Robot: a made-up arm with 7 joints.
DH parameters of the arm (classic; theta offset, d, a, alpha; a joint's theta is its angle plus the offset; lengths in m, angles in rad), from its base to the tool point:
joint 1: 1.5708 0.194 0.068 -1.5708
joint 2: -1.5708 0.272 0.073 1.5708
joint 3: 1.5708 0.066 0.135 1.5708
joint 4: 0 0.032 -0.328 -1.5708
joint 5: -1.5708 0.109 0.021 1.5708
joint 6: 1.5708 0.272 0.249 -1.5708
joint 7: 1.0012 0 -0.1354 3.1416
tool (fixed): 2.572 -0.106 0 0
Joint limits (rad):
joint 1: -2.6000..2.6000
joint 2: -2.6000..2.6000
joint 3: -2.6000..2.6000
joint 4: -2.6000..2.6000
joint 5: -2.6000..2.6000
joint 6: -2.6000..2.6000
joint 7: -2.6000..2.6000
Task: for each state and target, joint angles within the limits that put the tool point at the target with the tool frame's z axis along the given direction. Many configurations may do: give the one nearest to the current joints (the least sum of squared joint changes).
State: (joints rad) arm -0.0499 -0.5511 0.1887 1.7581 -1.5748 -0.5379 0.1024
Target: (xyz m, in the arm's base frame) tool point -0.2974 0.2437 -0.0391 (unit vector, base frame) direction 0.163 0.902 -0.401
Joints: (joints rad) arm -0.3338 0.2082 -0.5033 1.8331 -1.8281 0.2290 -0.2043
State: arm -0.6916 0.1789 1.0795 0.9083 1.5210 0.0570 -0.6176
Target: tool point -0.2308 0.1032 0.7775 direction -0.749 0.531 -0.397
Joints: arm -0.8128 -0.2465 1.0721 0.4649 0.8896 -0.0859 -0.7624
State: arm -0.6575 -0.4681 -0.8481 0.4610 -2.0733 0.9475 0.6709
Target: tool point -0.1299 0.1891 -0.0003 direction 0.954 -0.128 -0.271
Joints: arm -1.1430 -0.5805 -0.3148 1.4331 -2.2289 0.6635 0.6563
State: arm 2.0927 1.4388 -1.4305 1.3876 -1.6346 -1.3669 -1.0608
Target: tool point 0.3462 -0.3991 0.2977 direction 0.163 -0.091 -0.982
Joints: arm 2.0575 1.8770 -1.5123 0.7563 -1.8462 -1.0092 -0.9058
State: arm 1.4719 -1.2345 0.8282 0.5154 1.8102 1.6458 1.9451
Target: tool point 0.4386 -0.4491 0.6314 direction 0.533 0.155 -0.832
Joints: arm 1.4680 -1.1977 1.0457 0.7281 1.7746 1.0949 1.8294
